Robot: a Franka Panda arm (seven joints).
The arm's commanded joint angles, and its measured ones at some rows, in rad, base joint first. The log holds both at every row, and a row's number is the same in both.
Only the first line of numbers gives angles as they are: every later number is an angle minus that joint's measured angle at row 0.
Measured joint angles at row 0:
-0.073, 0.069, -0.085, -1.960, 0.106, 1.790, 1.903
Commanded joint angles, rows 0 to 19:
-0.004, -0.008, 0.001, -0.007, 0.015, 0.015, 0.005
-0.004, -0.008, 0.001, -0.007, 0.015, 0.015, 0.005
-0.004, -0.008, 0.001, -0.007, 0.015, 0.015, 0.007
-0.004, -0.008, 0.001, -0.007, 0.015, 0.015, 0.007
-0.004, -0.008, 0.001, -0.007, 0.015, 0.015, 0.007
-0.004, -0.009, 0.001, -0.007, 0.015, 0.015, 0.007
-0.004, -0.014, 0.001, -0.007, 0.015, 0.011, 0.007
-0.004, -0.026, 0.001, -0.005, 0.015, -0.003, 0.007
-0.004, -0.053, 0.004, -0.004, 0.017, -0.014, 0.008
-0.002, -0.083, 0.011, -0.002, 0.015, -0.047, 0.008
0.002, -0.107, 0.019, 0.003, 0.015, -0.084, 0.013
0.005, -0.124, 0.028, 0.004, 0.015, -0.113, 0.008
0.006, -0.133, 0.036, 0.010, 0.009, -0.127, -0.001
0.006, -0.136, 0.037, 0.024, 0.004, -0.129, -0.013
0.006, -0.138, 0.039, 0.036, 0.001, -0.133, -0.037
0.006, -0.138, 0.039, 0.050, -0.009, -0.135, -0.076
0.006, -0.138, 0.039, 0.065, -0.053, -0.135, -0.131
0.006, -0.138, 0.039, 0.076, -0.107, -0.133, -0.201
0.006, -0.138, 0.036, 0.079, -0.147, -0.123, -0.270
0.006, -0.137, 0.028, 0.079, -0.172, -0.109, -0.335
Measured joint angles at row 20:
0.013, -0.147, 0.031, 0.053, -0.088, -0.115, -0.169
